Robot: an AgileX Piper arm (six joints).
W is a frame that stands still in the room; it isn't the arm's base.
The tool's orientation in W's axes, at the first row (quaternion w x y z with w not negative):
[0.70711, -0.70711, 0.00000, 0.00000]
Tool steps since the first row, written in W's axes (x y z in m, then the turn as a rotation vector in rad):
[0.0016, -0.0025, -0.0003, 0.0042, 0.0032, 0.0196]
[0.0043, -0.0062, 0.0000, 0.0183, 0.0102, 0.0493]
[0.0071, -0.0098, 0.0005, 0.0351, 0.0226, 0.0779]
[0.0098, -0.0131, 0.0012, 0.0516, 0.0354, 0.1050]
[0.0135, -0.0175, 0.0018, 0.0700, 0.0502, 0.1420]
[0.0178, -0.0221, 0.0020, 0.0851, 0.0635, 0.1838]
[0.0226, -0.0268, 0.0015, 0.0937, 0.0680, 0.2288]
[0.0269, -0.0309, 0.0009, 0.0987, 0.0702, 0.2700]
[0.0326, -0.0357, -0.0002, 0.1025, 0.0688, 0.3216]
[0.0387, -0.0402, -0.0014, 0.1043, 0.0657, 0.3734]
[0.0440, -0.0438, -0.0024, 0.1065, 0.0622, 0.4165]
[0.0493, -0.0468, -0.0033, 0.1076, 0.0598, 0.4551]
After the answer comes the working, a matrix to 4 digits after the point.
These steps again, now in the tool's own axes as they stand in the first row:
[0.0016, 0.0003, -0.0025, 0.0042, -0.0196, 0.0032]
[0.0043, 0.0000, -0.0062, 0.0183, -0.0493, 0.0102]
[0.0071, -0.0005, -0.0098, 0.0351, -0.0779, 0.0226]
[0.0098, -0.0012, -0.0131, 0.0516, -0.1050, 0.0354]
[0.0135, -0.0018, -0.0175, 0.0700, -0.1420, 0.0502]
[0.0178, -0.0020, -0.0221, 0.0851, -0.1838, 0.0635]
[0.0226, -0.0015, -0.0268, 0.0937, -0.2288, 0.0680]
[0.0269, -0.0009, -0.0309, 0.0987, -0.2700, 0.0702]
[0.0326, 0.0002, -0.0357, 0.1025, -0.3216, 0.0688]
[0.0387, 0.0014, -0.0402, 0.1043, -0.3734, 0.0657]
[0.0440, 0.0024, -0.0438, 0.1065, -0.4165, 0.0622]
[0.0493, 0.0033, -0.0468, 0.1076, -0.4551, 0.0598]

The tool's axes in the first row as the columns of a matrix, in W's axes (rounded; the answer above uses it unrounded):
[1.0000, 0.0000, 0.0000]
[0.0000, 0.0000, 1.0000]
[0.0000, -1.0000, 0.0000]

